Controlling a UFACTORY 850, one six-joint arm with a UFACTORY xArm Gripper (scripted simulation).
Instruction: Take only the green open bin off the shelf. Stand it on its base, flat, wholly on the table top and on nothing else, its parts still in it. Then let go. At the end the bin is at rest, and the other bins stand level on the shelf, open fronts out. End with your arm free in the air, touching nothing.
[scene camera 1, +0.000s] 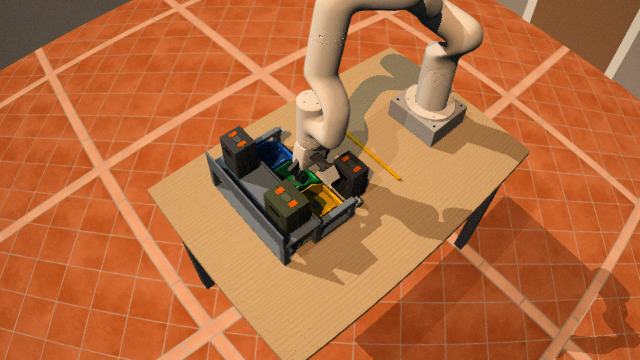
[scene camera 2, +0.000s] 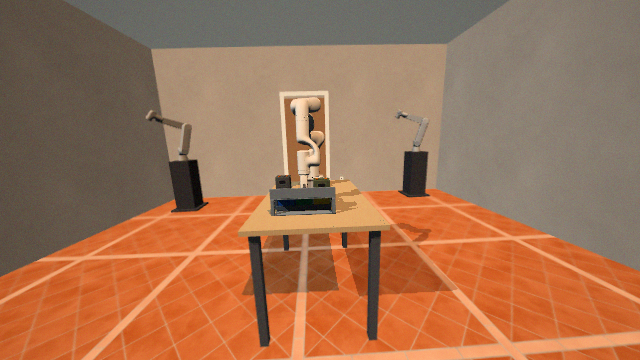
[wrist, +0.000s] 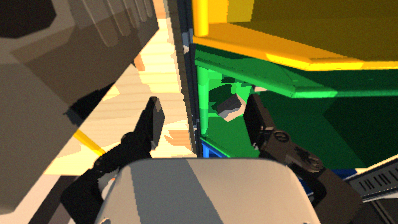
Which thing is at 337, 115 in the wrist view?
A green bin.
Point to a dark box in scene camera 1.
353, 173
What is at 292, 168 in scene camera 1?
The gripper.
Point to the gripper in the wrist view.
203, 105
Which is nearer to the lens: the dark box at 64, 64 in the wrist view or the yellow bin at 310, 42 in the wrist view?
The dark box.
